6 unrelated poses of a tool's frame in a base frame.
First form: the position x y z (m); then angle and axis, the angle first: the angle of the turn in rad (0 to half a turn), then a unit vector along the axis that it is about.
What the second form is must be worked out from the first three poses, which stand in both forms.
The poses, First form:
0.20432, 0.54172, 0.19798, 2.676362, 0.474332, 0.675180, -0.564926
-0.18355, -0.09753, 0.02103, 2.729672, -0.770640, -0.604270, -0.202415
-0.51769, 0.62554, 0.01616, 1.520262, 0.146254, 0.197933, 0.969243
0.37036, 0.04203, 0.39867, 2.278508, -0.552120, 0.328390, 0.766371
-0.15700, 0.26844, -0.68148, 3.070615, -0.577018, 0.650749, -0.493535
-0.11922, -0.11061, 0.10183, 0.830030, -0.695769, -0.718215, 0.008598
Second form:
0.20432, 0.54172, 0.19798, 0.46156, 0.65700, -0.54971, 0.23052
-0.18355, -0.09753, 0.02103, -0.75435, -0.59150, -0.19814, 0.20451
-0.51769, 0.62554, 0.01616, 0.10077, 0.13638, 0.66782, 0.72475
0.37036, 0.04203, 0.39867, -0.50150, 0.29828, 0.69611, 0.41827
-0.15700, 0.26844, -0.68148, -0.57665, 0.65034, -0.49322, 0.03548
-0.11922, -0.11061, 0.10183, -0.28054, -0.28959, 0.00347, 0.91511

